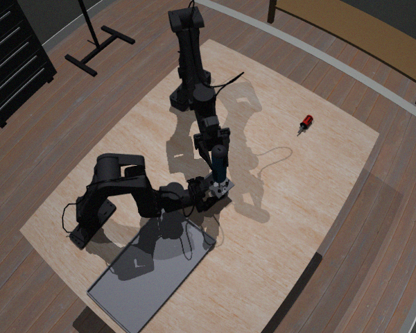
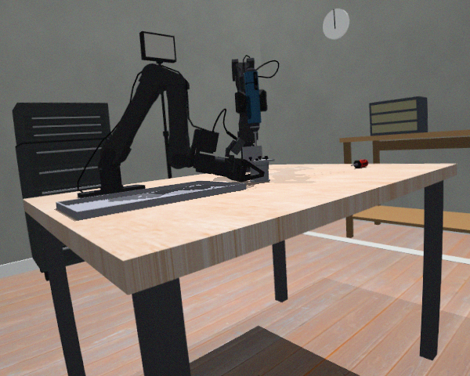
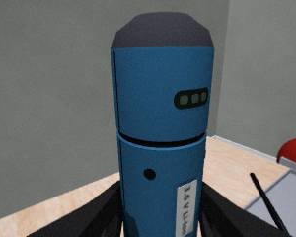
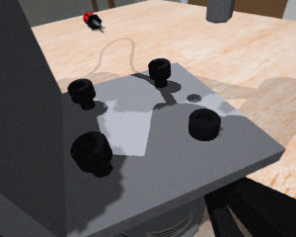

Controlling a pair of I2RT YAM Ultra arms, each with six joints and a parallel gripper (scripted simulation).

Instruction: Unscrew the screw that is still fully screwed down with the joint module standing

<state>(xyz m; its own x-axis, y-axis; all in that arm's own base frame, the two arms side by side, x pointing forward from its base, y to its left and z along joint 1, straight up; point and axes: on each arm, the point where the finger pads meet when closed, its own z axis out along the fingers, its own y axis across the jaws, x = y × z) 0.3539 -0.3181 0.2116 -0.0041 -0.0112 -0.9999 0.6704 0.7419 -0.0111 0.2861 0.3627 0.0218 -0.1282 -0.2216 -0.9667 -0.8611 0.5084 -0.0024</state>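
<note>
Now: the grey bracket 5 cm above my right hand. From my right hand the other things lie so: shallow grey tray: 35 cm to the right, 5 cm behind, 2 cm below; then small red-handled screwdriver: 41 cm to the left, 15 cm ahead, 1 cm below.
</note>
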